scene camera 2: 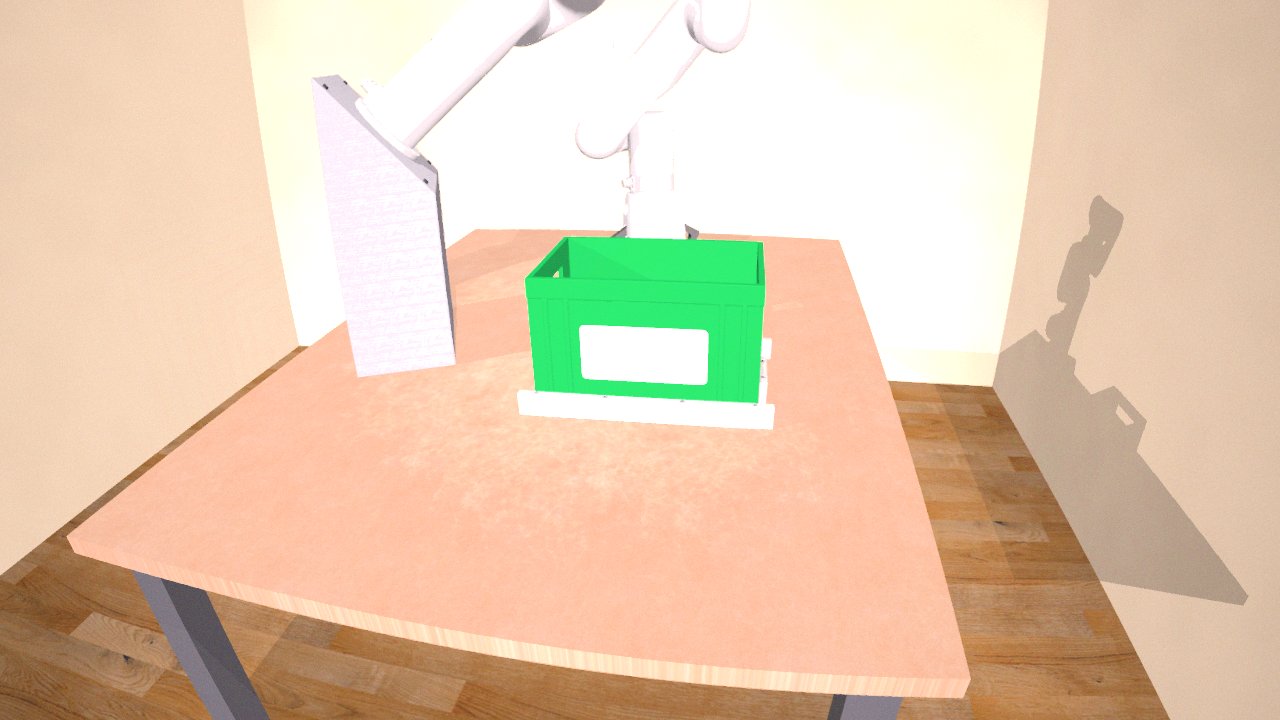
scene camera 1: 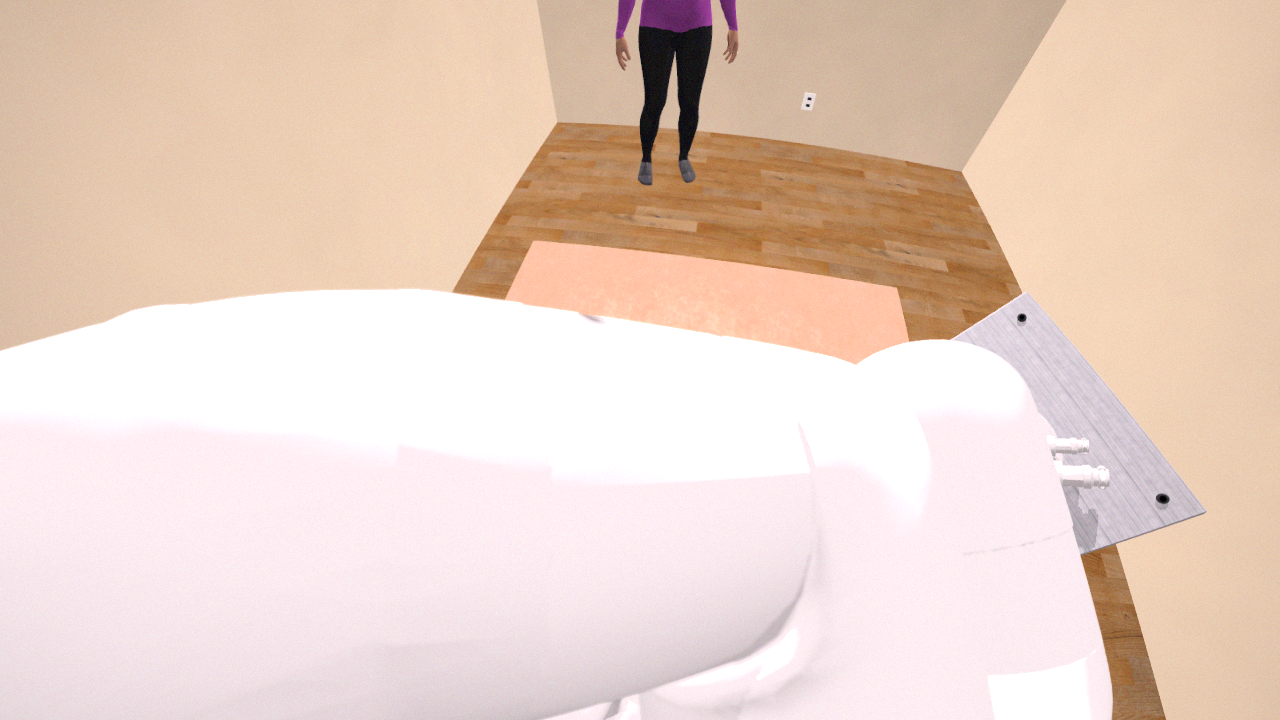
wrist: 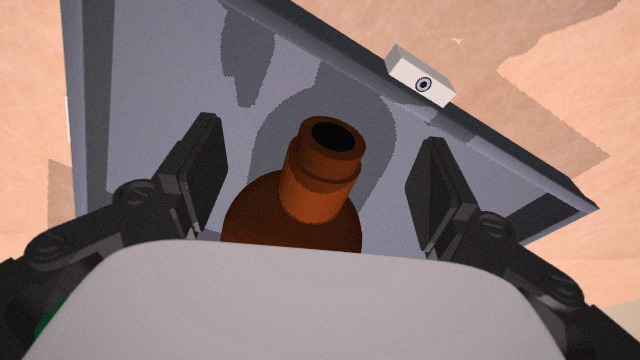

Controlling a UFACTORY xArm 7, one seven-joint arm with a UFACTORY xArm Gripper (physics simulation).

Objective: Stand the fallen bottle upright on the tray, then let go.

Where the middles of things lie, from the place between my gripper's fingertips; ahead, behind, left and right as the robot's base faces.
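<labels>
Where is the brown bottle point(wrist: 305, 204) from my hand: 1 cm above it, 5 cm to the right of it and 4 cm ahead of it.
</labels>
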